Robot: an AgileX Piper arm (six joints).
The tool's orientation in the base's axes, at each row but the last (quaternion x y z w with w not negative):
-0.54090 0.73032 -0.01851 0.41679
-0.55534 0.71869 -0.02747 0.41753
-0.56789 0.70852 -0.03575 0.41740
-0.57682 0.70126 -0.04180 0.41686
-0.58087 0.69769 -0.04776 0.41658
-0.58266 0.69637 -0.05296 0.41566
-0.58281 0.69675 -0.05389 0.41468
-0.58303 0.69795 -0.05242 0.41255
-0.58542 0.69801 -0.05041 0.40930
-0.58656 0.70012 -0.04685 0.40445
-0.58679 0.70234 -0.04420 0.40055
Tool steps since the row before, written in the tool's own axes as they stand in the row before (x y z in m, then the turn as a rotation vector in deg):
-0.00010 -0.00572 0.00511 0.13 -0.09 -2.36
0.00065 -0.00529 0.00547 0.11 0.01 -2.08
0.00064 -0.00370 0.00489 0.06 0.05 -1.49
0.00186 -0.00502 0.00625 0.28 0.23 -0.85
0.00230 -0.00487 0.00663 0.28 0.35 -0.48
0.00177 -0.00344 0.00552 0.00 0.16 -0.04
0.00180 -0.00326 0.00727 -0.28 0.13 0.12
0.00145 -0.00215 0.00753 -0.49 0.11 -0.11
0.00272 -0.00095 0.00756 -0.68 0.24 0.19
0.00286 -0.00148 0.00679 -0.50 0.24 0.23
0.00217 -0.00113 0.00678 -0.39 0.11 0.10
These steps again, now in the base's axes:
0.00765 -0.00012 -0.00054 -1.42 -1.14 1.50
0.00753 -0.00023 -0.00126 -1.32 -0.97 1.28
0.00595 0.00023 -0.00158 -0.98 -0.66 0.91
0.00787 -0.00059 -0.00235 -0.71 -0.52 0.28
0.00803 -0.00075 -0.00283 -0.57 -0.33 -0.03
0.00622 -0.00033 -0.00258 -0.15 0.03 -0.06
0.00720 0.00040 -0.00383 -0.03 0.33 -0.01
0.00648 0.00115 -0.00448 -0.16 0.41 0.26
0.00556 0.00046 -0.00586 -0.08 0.74 0.09
0.00542 -0.00014 -0.00520 -0.05 0.60 -0.03
0.00508 0.00055 -0.00508 -0.03 0.41 0.07

